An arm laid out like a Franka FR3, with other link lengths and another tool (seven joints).
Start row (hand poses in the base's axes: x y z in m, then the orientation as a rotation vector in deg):
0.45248, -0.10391, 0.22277, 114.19, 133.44, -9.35
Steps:
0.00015, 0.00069, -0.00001, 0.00, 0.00, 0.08
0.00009, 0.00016, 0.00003, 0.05, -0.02, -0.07
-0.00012, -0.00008, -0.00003, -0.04, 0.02, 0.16
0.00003, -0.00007, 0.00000, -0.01, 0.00, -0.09
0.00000, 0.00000, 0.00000, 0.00, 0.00, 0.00
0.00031, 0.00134, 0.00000, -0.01, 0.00, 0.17
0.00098, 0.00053, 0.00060, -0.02, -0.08, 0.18
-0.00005, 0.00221, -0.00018, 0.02, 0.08, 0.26
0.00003, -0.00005, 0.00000, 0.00, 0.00, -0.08
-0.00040, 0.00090, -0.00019, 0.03, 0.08, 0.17
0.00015, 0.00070, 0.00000, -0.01, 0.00, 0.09
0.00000, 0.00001, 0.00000, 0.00, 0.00, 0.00
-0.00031, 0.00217, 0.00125, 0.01, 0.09, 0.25
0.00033, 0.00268, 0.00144, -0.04, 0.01, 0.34
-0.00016, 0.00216, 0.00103, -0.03, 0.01, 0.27
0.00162, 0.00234, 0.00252, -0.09, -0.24, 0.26
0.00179, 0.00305, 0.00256, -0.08, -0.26, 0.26
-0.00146, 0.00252, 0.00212, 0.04, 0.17, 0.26
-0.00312, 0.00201, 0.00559, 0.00, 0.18, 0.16
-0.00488, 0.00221, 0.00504, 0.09, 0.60, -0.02
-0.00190, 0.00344, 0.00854, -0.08, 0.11, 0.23
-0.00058, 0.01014, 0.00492, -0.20, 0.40, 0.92
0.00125, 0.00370, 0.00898, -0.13, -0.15, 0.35
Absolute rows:
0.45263, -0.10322, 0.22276, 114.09, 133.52, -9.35
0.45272, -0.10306, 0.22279, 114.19, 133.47, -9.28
0.45260, -0.10314, 0.22276, 113.99, 133.61, -9.34
0.45263, -0.10321, 0.22276, 114.09, 133.52, -9.36
0.45263, -0.10321, 0.22276, 114.09, 133.52, -9.36
0.45294, -0.10187, 0.22276, 113.88, 133.68, -9.36
0.45392, -0.10134, 0.22336, 113.62, 133.79, -9.29
0.45387, -0.09913, 0.22318, 113.35, 134.10, -9.33
0.45390, -0.09918, 0.22318, 113.45, 134.02, -9.33
0.45350, -0.09828, 0.22299, 113.29, 134.25, -9.37
0.45365, -0.09758, 0.22299, 113.18, 134.33, -9.38
0.45365, -0.09757, 0.22299, 113.18, 134.33, -9.38
0.45334, -0.09540, 0.22424, 112.92, 134.63, -9.45
0.45367, -0.09272, 0.22568, 112.50, 134.94, -9.49
0.45351, -0.09056, 0.22671, 112.16, 135.18, -9.52
0.45513, -0.08822, 0.22923, 111.71, 135.23, -9.36
0.45692, -0.08517, 0.23179, 111.26, 135.27, -9.17
0.45546, -0.08265, 0.23391, 111.03, 135.64, -9.28
0.45234, -0.08064, 0.23950, 110.90, 135.90, -9.45
0.44746, -0.07843, 0.24454, 111.19, 136.30, -9.95
0.44556, -0.07499, 0.25308, 110.92, 136.54, -10.14
0.44498, -0.06485, 0.25800, 109.85, 137.52, -10.73
0.44623, -0.06115, 0.26698, 109.31, 137.67, -10.71

